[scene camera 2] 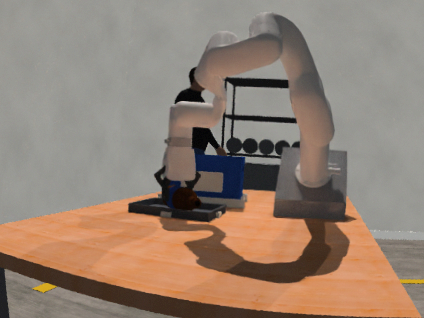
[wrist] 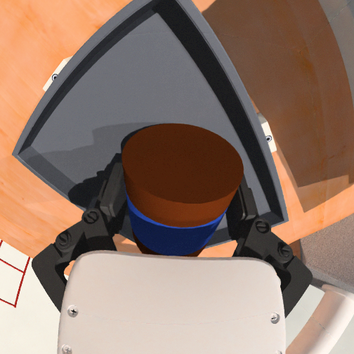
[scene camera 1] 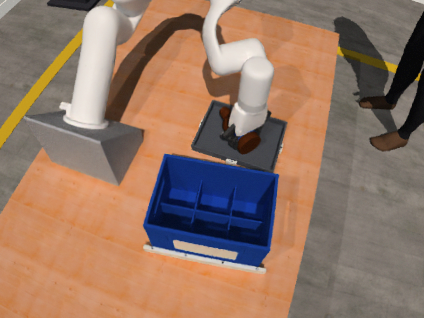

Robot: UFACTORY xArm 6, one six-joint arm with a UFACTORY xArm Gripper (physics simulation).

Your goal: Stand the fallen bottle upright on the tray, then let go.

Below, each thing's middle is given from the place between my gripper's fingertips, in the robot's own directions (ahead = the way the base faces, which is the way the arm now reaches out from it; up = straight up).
I see the brown bottle (wrist: 179, 179) 3 cm behind my hand, 2 cm to the left of it and 1 cm above it.
